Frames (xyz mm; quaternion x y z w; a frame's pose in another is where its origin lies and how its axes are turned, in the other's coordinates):
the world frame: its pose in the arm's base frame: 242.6 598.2 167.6 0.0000 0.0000 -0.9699 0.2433
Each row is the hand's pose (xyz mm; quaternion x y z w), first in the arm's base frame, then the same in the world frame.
Working: the arm's base frame: its pose in the world frame: 496.2 412.9 -167.6 0.0000 0.0000 0.9699 0.2433

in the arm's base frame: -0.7 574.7 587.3 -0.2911 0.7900 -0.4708 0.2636
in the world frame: 225.6 -94.1 419.7 -0.8371 -0.0901 0.1411 0.5208
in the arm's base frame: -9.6 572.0 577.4 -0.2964 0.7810 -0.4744 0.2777
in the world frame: 234.7 -95.9 409.8 -0.8297 -0.0975 0.1539 0.5277
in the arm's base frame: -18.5 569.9 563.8 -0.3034 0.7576 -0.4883 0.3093
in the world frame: 243.5 -98.3 396.2 -0.8086 -0.1099 0.1812 0.5489
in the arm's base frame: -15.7 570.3 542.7 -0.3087 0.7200 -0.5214 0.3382
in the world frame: 240.9 -97.3 375.1 -0.7735 -0.1242 0.2012 0.5880
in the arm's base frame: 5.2 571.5 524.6 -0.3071 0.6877 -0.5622 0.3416
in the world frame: 221.9 -88.5 357.0 -0.7418 -0.1305 0.1945 0.6284
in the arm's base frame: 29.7 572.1 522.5 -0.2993 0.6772 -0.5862 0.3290
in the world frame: 200.0 -77.5 354.9 -0.7297 -0.1255 0.1765 0.6486
